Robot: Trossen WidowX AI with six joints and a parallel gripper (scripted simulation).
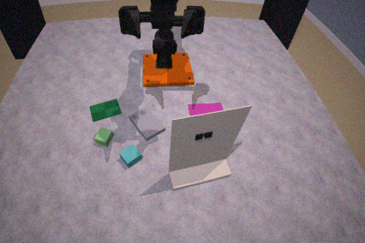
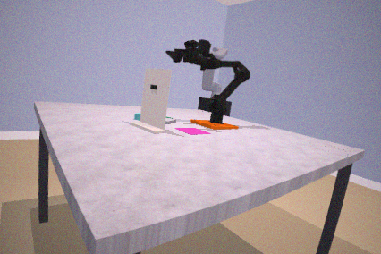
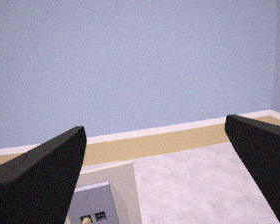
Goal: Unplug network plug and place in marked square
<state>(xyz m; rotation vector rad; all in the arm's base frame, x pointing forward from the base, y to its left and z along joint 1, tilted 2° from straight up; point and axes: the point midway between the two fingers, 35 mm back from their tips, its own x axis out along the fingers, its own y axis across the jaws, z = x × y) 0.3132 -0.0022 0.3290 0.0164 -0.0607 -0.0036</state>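
Now: the network plug 180 mm below my gripper tip, 110 mm to the left of it and 90 mm ahead of it. The rest, counted from my gripper tip: grey flat patch 340 mm below, 50 mm behind, 40 mm to the right; then white upright panel 240 mm below, 110 mm to the left, 110 mm ahead; then cyan cube 340 mm below, 80 mm to the right, 80 mm ahead.
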